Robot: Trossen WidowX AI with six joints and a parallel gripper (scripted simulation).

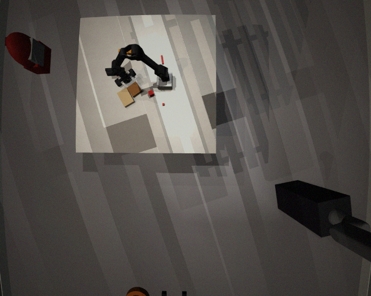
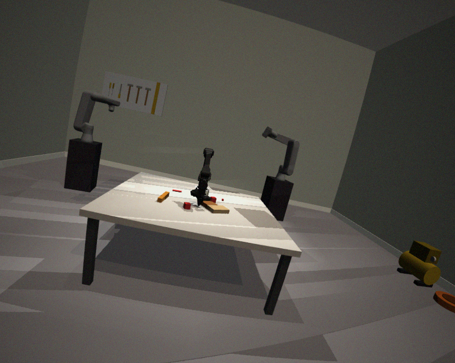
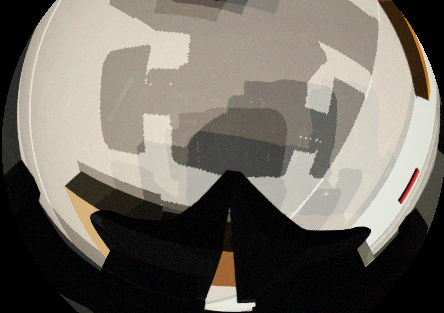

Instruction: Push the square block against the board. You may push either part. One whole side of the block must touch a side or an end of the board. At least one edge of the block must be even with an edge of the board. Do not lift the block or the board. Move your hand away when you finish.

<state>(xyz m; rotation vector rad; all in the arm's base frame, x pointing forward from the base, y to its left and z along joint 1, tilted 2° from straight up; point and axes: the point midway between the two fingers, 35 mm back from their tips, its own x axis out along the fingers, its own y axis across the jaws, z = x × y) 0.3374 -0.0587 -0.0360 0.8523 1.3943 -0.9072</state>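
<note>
Right now the orange square block is 9 cm to the left of my gripper tip, 4 cm behind it and 1 cm above it. The rest, counted from my gripper tip: tan board: 14 cm to the left, 5 cm ahead, 1 cm above; orange bar: 27 cm to the right, 6 cm behind, 1 cm above; thin red bar: 33 cm behind, 15 cm to the right.
</note>
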